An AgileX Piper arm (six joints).
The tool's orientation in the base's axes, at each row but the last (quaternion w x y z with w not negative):
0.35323 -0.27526 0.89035 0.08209
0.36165 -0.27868 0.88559 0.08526
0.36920 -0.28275 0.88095 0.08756
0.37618 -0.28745 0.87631 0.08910
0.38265 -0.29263 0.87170 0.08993
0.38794 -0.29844 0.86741 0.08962
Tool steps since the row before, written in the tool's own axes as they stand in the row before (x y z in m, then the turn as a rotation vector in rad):
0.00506 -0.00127 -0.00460 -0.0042 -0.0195 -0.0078
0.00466 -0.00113 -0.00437 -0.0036 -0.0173 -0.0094
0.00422 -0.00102 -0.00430 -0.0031 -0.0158 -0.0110
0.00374 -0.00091 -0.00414 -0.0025 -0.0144 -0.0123
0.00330 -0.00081 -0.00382 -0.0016 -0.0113 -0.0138
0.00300 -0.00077 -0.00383 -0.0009 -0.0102 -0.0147
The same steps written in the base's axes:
-0.00502 -0.00481 0.00004 0.0087 -0.0171 0.0095
-0.00468 -0.00449 0.00001 0.0061 -0.0161 0.0102
-0.00440 -0.00423 0.00016 0.0040 -0.0157 0.0109
-0.00406 -0.00392 0.00030 0.0021 -0.0153 0.0113
-0.00365 -0.00357 0.00032 -0.0011 -0.0137 0.0114
-0.00348 -0.00345 0.00049 -0.0026 -0.0135 0.0115

